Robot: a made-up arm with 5 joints.
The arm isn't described. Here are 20 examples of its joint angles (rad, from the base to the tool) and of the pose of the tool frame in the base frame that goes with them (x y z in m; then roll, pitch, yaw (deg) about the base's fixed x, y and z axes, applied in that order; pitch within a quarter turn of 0, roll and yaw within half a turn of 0).
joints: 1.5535 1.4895 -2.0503 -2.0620 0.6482
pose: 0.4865 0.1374 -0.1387 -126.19 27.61 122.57
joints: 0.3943 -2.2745 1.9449 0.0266 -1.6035
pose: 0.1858 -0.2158 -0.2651 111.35 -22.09 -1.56
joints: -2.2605 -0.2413 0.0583 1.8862 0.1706
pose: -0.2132 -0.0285 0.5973 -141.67 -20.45 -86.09
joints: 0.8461 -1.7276 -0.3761 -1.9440 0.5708
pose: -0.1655 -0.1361 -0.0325 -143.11 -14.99 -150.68
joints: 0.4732 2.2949 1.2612 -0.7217 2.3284
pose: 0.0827 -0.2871 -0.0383 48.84 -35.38 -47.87
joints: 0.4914 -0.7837 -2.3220 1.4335 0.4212
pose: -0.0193 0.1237 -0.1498 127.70 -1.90 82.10
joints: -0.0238 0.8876 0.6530 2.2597 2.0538
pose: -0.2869 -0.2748 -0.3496 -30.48 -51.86 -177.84
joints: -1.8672 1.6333 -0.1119 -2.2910 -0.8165
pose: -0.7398 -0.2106 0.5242 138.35 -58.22 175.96
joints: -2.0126 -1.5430 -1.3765 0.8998 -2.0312
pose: -0.0238 0.1364 0.3121 54.93 29.23 118.90
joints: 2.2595 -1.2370 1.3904 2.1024 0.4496
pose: 0.4274 -0.1141 0.1319 109.78 28.36 -75.49
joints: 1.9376 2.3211 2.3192 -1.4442 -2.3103
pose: 0.1832 -0.0380 0.2173 43.89 13.71 -175.78
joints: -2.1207 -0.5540 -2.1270 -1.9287 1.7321
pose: 0.0826 -0.1001 0.3233 -37.26 -4.65 -57.33
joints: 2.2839 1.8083 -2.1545 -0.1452 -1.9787
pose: 0.4931 -0.1700 0.6093 -38.49 -45.75 168.75
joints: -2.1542 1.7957 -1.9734 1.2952 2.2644
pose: -0.5773 -0.2255 0.6418 107.09 7.67 -107.13
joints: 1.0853 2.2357 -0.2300 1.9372 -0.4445
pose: 0.2078 -0.2547 -0.3414 126.84 -4.49 156.76
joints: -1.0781 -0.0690 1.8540 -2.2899 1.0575
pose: -0.6463 -0.1471 0.0880 35.34 -13.45 -170.53
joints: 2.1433 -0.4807 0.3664 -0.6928 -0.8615
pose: 0.3130 0.1436 0.3965 -83.28 -37.39 127.00
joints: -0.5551 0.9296 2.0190 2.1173 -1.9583
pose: -0.5212 -0.0928 0.0201 -44.13 -24.40 112.96
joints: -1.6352 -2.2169 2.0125 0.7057 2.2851
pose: -0.5032 -0.1717 0.1716 133.60 48.69 -105.85
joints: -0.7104 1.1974 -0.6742 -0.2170 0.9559
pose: -0.4458 -0.0336 -0.4458 -74.03 45.92 15.55
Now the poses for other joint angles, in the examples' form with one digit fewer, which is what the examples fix.
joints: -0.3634 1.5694 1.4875 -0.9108 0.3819
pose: -0.187 -0.360 -0.306 144.1 16.3 -55.1
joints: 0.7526 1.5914 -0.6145 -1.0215 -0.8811
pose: 0.527 -0.113 -0.373 -15.1 9.2 28.9
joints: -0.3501 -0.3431 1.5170 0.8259 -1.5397
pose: -0.232 -0.148 -0.086 21.6 -23.9 -18.1
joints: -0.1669 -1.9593 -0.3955 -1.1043 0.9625
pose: -0.076 -0.211 0.155 91.3 -33.3 -49.0
